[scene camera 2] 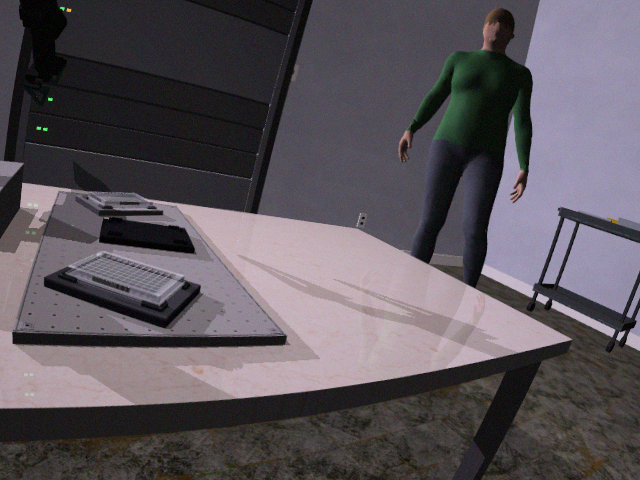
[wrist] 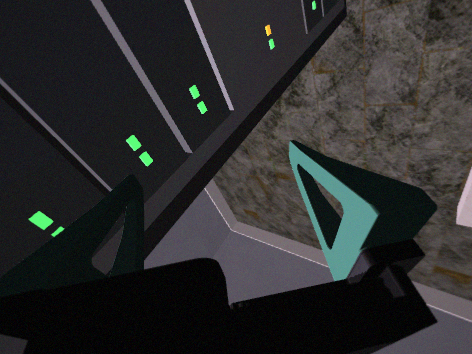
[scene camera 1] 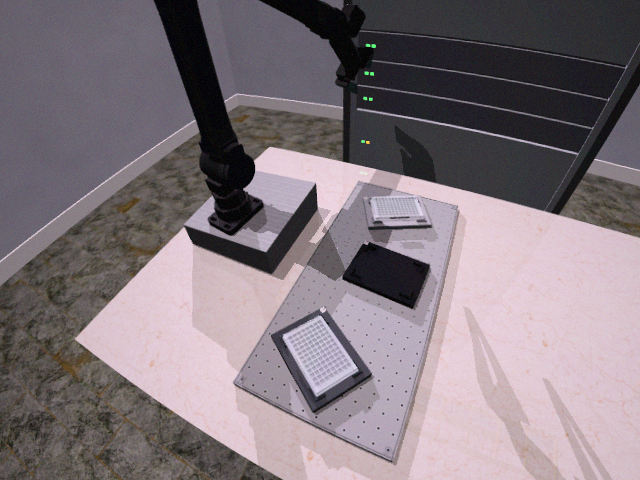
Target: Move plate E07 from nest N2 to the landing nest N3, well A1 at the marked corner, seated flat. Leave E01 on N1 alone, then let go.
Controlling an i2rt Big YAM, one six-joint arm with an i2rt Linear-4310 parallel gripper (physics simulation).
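A white well plate (scene camera 1: pixel 319 353) (scene camera 2: pixel 126 276) sits on a dark grey nest (scene camera 1: pixel 296 369) (scene camera 2: pixel 56 281) at the near end of the perforated board. A second well plate (scene camera 1: pixel 397 207) (scene camera 2: pixel 118 198) sits on a lighter grey nest (scene camera 1: pixel 398 224) (scene camera 2: pixel 155 211) at the far end. Their labels are too small to read, so I cannot tell which is E07 or E01. An empty black nest (scene camera 1: pixel 385 273) (scene camera 2: pixel 147 235) lies between them, with a small white corner mark. My gripper (scene camera 1: pixel 347 85) (scene camera 2: pixel 42 87) (wrist: pixel 213 164) is open and empty, high above the table's far side, well away from both plates.
The perforated board (scene camera 1: pixel 382 356) (scene camera 2: pixel 248 322) carries all three nests. My arm's base stands on a grey block (scene camera 1: pixel 289 211) left of it. A dark equipment rack (scene camera 1: pixel 346 129) rises behind the table. A person (scene camera 2: pixel 483 103) and a cart (scene camera 2: pixel 584 304) are beyond the table.
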